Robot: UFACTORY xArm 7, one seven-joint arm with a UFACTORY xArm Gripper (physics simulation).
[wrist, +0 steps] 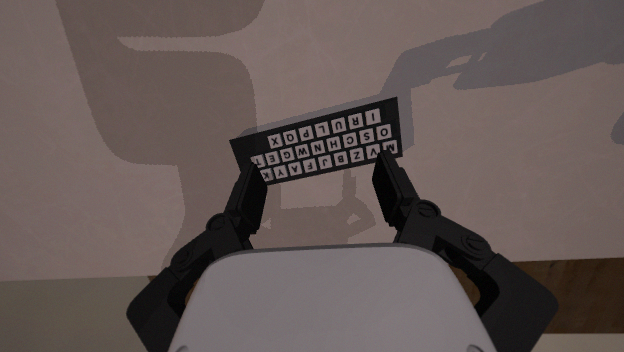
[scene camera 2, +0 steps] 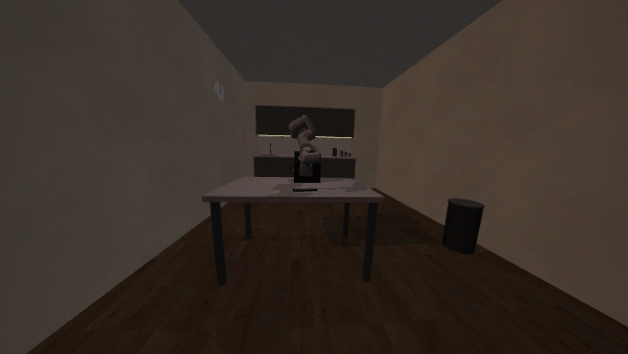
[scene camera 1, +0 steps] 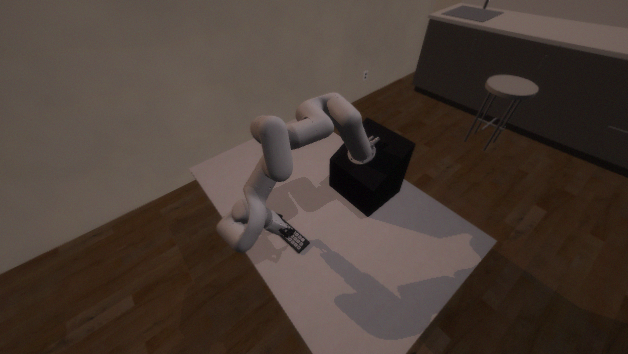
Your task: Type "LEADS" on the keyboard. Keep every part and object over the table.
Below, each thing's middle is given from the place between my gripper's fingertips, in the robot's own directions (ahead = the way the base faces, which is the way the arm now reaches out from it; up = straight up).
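My hand is 8 cm higher than the black keyboard [wrist: 353,137], and it is also 1 cm beyond the keyboard and 1 cm to the left of it.
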